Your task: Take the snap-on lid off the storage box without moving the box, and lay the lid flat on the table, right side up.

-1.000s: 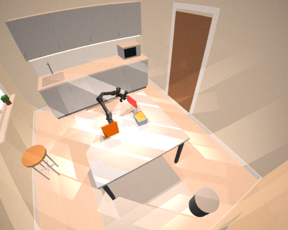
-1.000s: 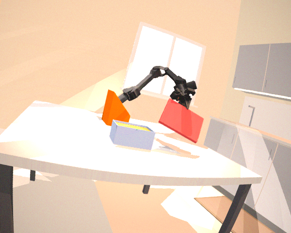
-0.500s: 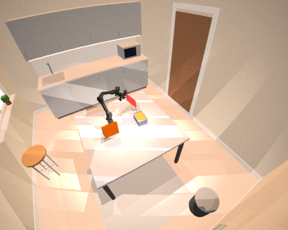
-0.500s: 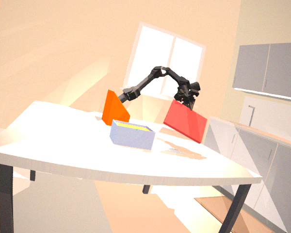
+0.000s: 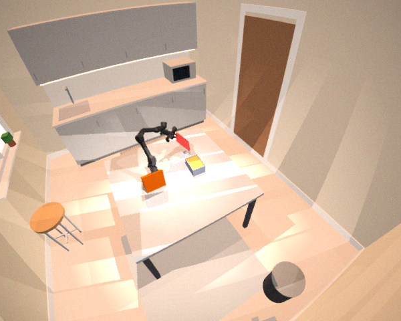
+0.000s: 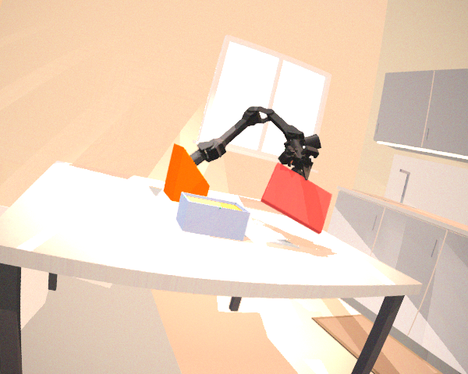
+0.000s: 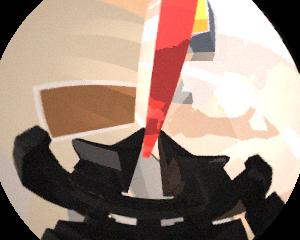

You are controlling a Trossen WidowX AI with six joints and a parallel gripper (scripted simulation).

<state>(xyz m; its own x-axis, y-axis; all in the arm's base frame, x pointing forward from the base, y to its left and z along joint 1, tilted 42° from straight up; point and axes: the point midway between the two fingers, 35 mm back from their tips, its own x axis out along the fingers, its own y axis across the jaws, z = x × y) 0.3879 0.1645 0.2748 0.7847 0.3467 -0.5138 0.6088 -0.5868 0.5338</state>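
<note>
The lid is 50 mm ahead of my gripper tip, 40 mm to the right of it and 60 mm below it. Round my gripper tip: storage box: 10 mm ahead, 340 mm to the right, 170 mm below.
</note>
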